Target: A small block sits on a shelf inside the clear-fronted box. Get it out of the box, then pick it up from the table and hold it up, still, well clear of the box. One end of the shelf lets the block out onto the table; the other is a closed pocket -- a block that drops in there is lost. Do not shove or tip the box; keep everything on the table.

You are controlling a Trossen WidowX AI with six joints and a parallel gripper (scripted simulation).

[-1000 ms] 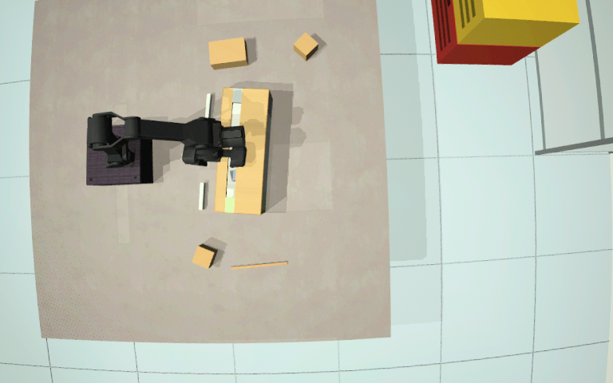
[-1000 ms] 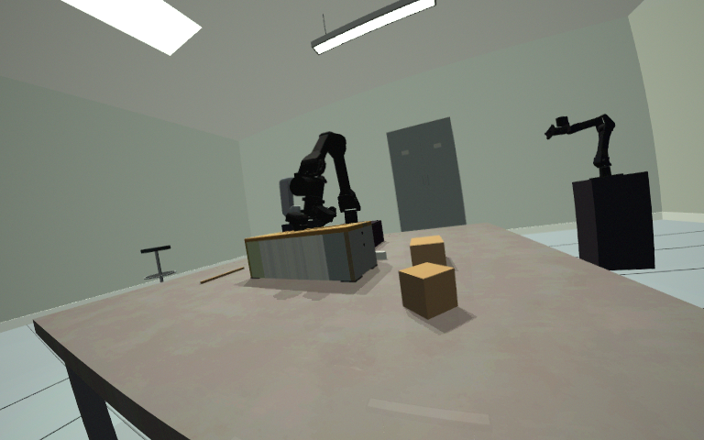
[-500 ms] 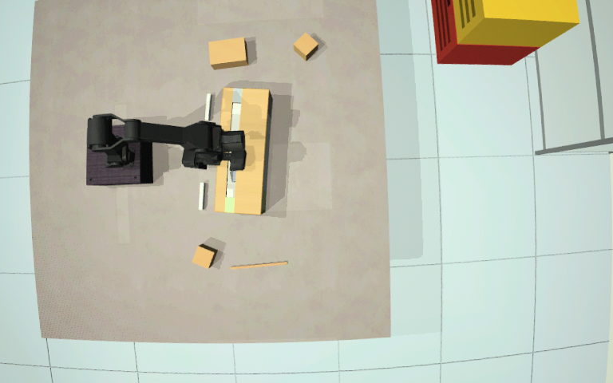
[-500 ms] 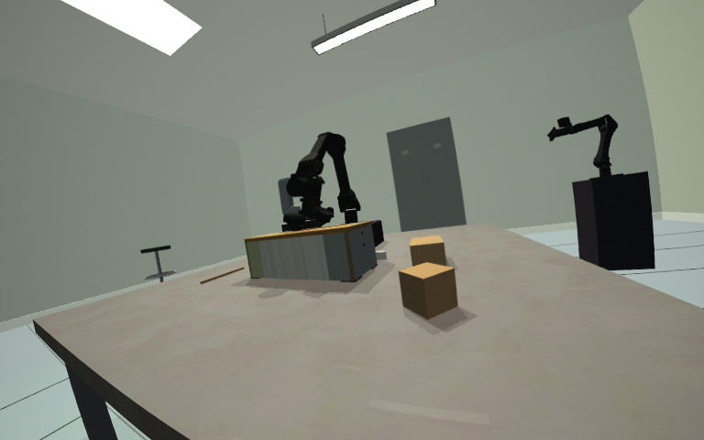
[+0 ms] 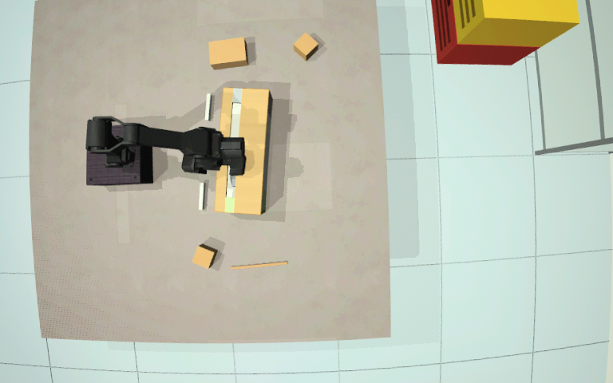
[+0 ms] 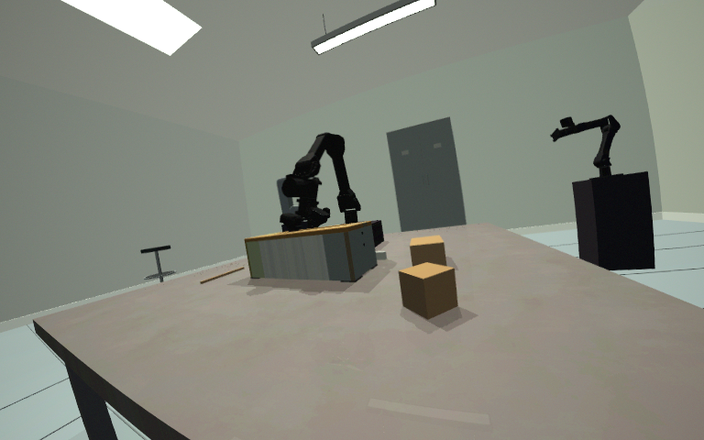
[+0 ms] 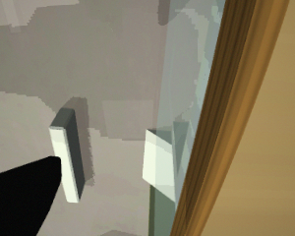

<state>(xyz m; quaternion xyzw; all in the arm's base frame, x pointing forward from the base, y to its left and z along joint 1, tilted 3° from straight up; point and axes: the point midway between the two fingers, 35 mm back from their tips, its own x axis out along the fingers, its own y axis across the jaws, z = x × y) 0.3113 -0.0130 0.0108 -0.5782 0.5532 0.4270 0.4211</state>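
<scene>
The grey block is 6 cm ahead of my gripper tip and 2 cm to the right of it. The rest, counted from my gripper tip: thin stick: 14 cm ahead, 29 cm to the right, 8 cm below; tan slab: 3 cm behind, 41 cm to the left, 6 cm below.
</scene>
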